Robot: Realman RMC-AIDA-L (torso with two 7-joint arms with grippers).
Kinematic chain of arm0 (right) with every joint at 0, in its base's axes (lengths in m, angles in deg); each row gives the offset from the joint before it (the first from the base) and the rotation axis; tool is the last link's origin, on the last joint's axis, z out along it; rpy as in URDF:
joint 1: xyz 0 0 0.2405 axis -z
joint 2: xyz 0 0 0 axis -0.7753 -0.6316 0
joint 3: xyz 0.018 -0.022 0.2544 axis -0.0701 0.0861 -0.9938
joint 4: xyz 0 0 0 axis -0.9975 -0.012 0.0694
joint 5: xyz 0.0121 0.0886 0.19 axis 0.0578 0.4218 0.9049
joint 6: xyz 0 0 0 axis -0.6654 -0.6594 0.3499
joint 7: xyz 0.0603 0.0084 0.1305 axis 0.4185 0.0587 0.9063
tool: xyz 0 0 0 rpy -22.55 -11.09 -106.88
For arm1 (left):
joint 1: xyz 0 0 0.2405 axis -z
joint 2: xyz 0 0 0 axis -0.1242 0.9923 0
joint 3: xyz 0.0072 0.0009 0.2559 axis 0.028 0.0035 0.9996
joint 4: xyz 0 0 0 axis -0.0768 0.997 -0.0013
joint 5: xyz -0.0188 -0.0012 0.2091 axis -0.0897 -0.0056 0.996
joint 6: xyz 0 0 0 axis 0.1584 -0.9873 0.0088
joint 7: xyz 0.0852 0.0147 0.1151 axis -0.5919 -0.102 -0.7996
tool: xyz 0 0 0 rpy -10.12 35.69 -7.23
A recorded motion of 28 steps. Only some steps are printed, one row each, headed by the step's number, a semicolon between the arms.
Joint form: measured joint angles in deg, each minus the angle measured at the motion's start. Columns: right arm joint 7, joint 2, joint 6, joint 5, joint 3, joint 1, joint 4; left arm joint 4, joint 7, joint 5, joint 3, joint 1, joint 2, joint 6.
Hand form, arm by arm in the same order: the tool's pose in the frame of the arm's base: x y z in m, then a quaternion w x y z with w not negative. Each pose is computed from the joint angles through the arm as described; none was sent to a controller.
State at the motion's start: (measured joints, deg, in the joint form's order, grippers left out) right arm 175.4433 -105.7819 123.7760 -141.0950 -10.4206 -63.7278 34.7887; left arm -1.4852 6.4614 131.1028 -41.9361 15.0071 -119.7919 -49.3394
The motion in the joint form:
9: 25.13 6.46 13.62 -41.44 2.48 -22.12 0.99; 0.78 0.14 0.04 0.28 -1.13 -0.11 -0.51
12: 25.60 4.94 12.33 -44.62 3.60 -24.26 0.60; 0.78 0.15 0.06 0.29 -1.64 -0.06 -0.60
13: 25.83 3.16 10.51 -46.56 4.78 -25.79 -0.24; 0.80 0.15 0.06 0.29 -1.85 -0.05 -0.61
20: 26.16 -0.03 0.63 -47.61 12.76 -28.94 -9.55; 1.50 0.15 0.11 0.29 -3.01 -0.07 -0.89
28: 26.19 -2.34 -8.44 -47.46 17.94 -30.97 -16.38; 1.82 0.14 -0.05 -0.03 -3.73 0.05 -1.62
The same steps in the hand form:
9: 0.2590 0.3492 0.1732 0.17825 -0.82593 0.52911 0.07814; -0.3606 0.2056 0.0096 0.60377 -0.65121 -0.23275 -0.39649
12: 0.2519 0.3585 0.1595 0.17593 -0.82821 0.52881 0.05888; -0.3624 0.2024 0.0100 0.60545 -0.65034 -0.23484 -0.39413
13: 0.2460 0.3661 0.1430 0.17085 -0.83076 0.52752 0.04860; -0.3632 0.2010 0.0101 0.60624 -0.64998 -0.23592 -0.39287
20: 0.2379 0.3864 0.0809 0.14253 -0.83849 0.52564 0.01799; -0.3688 0.1920 0.0110 0.61133 -0.64925 -0.24113 -0.38290
28: 0.2336 0.3973 0.0370 0.14096 -0.84152 0.52149 0.00507; -0.3718 0.1865 0.0143 0.61782 -0.64509 -0.24032 -0.38000

